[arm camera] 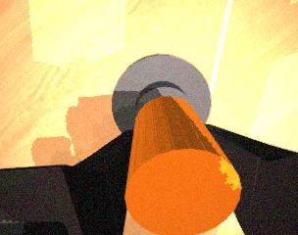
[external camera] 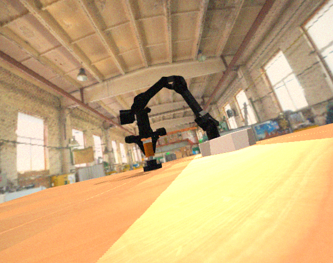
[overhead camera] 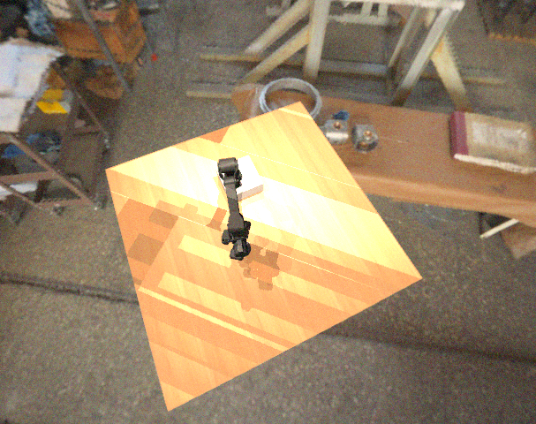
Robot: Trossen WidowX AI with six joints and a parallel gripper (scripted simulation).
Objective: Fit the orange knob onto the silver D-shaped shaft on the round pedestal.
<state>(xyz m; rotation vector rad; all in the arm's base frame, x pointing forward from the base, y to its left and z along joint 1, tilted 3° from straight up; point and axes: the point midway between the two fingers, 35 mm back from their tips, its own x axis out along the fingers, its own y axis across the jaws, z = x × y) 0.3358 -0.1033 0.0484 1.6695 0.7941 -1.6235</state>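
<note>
Right now the round dark pedestal is 4 cm below my gripper tip. The rest, counted from my gripper tip: orange knob (3 cm above).
</note>
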